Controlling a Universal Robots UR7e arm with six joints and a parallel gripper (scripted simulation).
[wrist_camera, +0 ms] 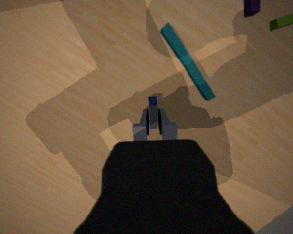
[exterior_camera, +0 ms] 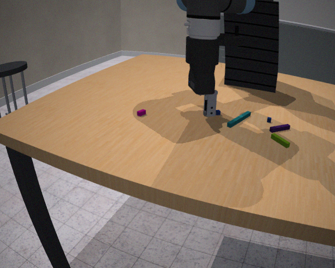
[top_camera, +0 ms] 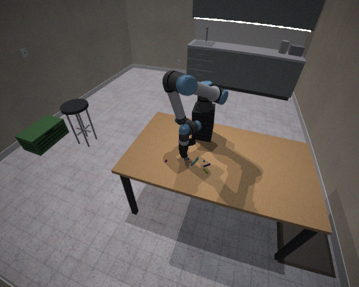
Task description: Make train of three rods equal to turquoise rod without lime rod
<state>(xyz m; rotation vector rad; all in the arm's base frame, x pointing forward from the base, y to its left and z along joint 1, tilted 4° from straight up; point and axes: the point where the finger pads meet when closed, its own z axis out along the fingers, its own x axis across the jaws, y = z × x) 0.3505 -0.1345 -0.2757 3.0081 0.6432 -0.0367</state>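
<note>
Right now the grey rod is 1 cm below my hand. Also, from my hand: turquoise rod (8 cm to the left, 1 cm below, 1 cm ahead); purple rod (18 cm to the left, 4 cm ahead, 1 cm below); magenta rod (16 cm to the right, 4 cm ahead, 1 cm below).
</note>
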